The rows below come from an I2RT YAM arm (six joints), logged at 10 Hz.
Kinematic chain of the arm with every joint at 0, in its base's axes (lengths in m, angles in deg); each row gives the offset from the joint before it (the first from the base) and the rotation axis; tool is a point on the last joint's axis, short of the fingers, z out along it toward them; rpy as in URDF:
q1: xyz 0 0 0.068 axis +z
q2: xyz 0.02 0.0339 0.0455 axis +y
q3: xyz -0.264 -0.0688 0 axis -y
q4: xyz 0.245 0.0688 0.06 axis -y
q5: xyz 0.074 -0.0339 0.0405 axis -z
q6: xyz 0.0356 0 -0.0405 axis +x
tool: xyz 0 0 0 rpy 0 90 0
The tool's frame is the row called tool.
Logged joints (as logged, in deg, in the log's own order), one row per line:
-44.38 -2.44 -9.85 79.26 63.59 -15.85
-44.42 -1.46 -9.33 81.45 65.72 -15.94
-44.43 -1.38 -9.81 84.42 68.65 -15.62
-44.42 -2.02 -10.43 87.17 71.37 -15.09
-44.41 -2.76 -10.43 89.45 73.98 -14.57
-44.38 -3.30 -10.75 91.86 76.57 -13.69
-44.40 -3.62 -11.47 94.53 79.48 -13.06
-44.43 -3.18 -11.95 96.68 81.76 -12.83
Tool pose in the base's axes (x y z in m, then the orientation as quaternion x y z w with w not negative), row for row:
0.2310 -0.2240 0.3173 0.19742 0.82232 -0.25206 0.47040
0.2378 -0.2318 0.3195 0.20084 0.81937 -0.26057 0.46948
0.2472 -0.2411 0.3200 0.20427 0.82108 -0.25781 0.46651
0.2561 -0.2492 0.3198 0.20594 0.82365 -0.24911 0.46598
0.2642 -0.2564 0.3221 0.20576 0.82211 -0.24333 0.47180
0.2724 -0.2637 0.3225 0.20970 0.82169 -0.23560 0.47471
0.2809 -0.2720 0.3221 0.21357 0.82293 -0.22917 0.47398
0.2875 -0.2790 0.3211 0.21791 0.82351 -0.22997 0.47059
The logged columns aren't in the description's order. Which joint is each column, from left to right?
Columns, left to right: q1, q5, q4, q2, q3, q6.
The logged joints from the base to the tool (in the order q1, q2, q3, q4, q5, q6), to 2 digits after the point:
-44.38 79.26 63.59 -9.85 -2.44 -15.85
-44.42 81.45 65.72 -9.33 -1.46 -15.94
-44.43 84.42 68.65 -9.81 -1.38 -15.62
-44.42 87.17 71.37 -10.43 -2.02 -15.09
-44.41 89.45 73.98 -10.43 -2.76 -14.57
-44.38 91.86 76.57 -10.75 -3.30 -13.69
-44.40 94.53 79.48 -11.47 -3.62 -13.06
-44.43 96.68 81.76 -11.95 -3.18 -12.83

